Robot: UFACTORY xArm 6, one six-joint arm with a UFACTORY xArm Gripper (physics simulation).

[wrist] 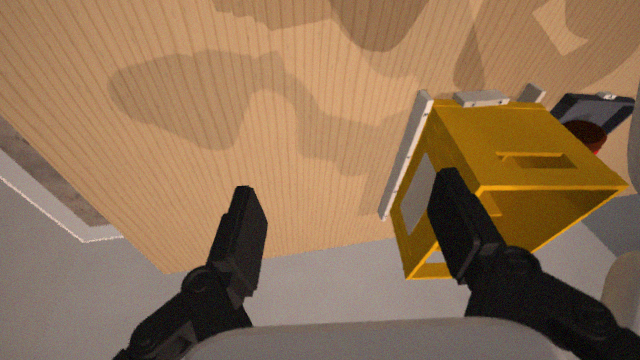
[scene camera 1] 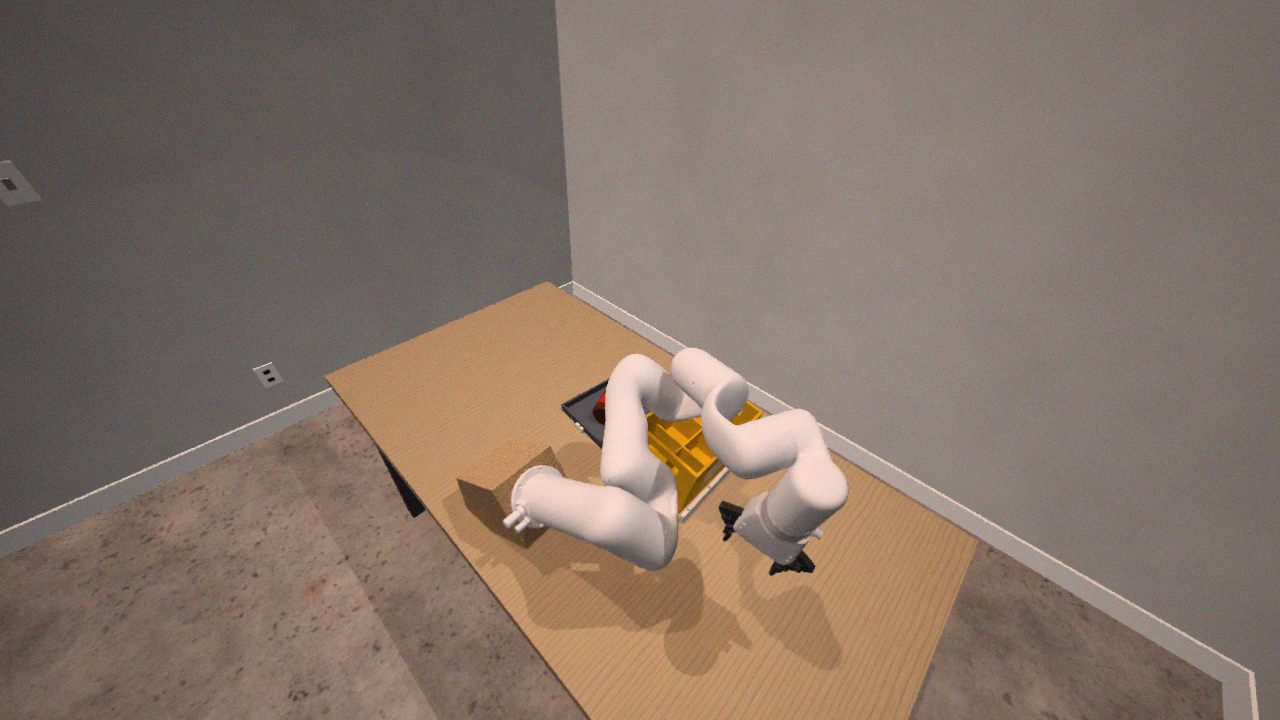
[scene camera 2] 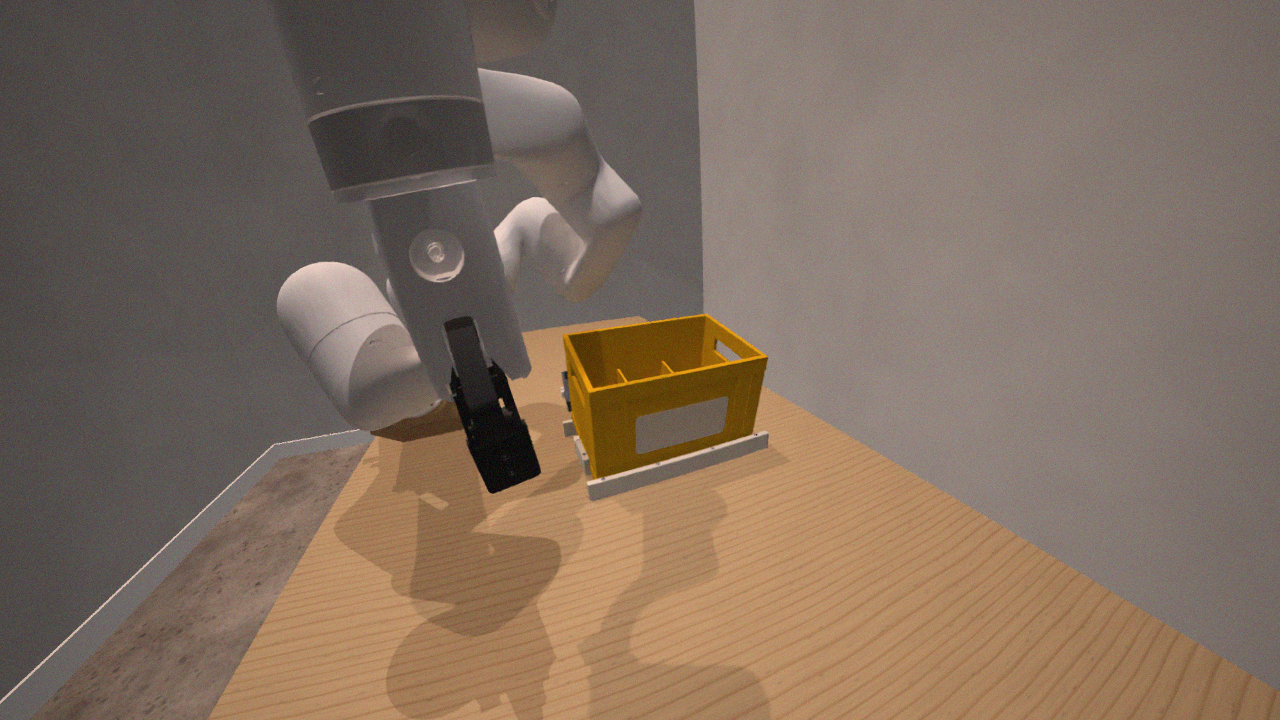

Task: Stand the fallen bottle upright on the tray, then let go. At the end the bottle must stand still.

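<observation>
The bottle shows in part as a brown, rounded end with a red section. It lies on the dark tray. In scene camera 1 the arm hides the rest of it; in the wrist view the crate covers part. The bottle does not show in scene camera 2. My gripper is open and empty, its two black fingers wide apart. It hangs above the table, well away from the bottle, with the yellow crate between them.
The tall yellow crate stands beside the tray, with white rails along its base. A brown box stands by the arm's base on the wooden table. Walls rise behind the table.
</observation>
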